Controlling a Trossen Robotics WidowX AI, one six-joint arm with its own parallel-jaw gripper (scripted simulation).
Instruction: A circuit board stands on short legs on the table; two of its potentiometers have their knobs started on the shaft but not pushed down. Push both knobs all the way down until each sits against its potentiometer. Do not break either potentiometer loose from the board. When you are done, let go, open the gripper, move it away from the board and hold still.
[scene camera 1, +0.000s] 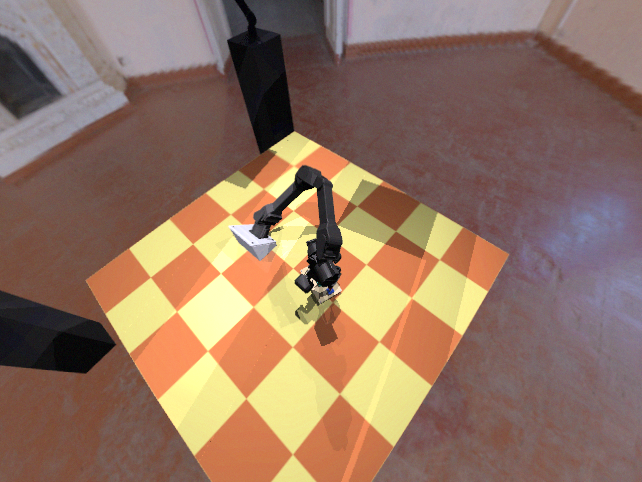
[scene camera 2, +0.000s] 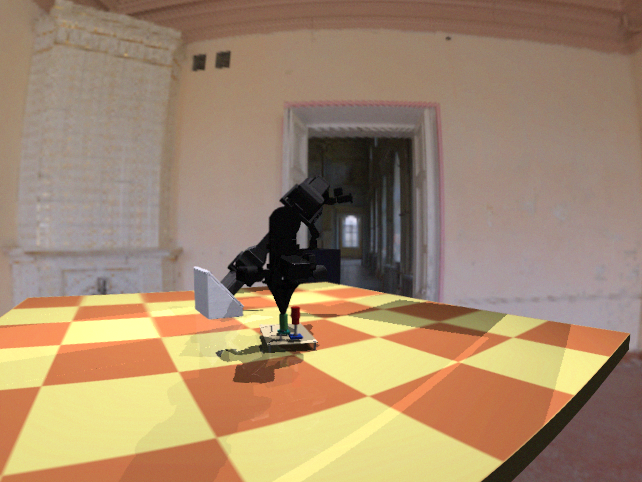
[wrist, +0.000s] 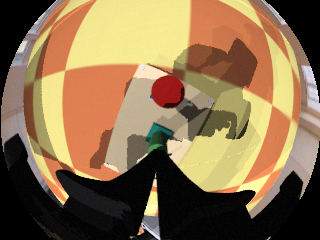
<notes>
The pictures show: my gripper and a red knob.
My gripper also shows in the wrist view.
</notes>
